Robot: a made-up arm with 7 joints.
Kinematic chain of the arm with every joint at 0, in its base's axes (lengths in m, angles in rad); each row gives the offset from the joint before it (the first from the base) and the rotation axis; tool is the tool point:
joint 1: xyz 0 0 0 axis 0 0.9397 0.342
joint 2: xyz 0 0 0 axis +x
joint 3: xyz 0 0 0 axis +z
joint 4: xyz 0.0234 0 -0.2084 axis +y
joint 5: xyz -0.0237 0 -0.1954 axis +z
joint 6: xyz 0 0 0 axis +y
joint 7: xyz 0 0 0 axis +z
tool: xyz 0 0 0
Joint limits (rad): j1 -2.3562..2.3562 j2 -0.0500..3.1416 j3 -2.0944..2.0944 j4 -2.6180..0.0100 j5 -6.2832..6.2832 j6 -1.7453..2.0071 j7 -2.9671..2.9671
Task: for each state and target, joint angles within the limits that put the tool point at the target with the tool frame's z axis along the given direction. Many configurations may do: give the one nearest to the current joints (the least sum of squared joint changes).
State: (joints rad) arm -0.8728 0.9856 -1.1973 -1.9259 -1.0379 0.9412 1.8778
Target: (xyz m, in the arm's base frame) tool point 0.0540 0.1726 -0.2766 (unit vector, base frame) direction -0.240 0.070 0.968
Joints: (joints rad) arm -0.3763 1.2457 -1.8866 -1.4766 -0.8707 0.2660 1.8778
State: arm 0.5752 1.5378 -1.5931 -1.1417 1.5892 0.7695 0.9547
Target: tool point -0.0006 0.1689 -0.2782 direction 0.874 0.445 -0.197
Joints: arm 0.0801 1.2740 -1.4558 -1.5184 2.0239 1.6986 0.9547
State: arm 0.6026 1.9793 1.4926 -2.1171 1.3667 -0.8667 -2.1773
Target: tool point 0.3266 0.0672 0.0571 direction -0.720 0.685 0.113
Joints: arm 1.0903 2.6445 0.9488 -1.4089 1.1048 -0.4513 -2.1773
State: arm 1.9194 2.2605 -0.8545 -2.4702 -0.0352 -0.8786 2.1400
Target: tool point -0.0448 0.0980 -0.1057 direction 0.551 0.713 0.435
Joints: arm 1.9103 2.3681 -0.1587 -2.6158 -0.0549 -0.1741 2.1400
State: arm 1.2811 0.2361 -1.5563 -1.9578 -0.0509 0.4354 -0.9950
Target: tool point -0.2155 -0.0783 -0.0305 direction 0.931 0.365 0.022
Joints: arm 1.3371 0.9875 -1.8153 -2.1651 0.1247 1.1233 -0.9950
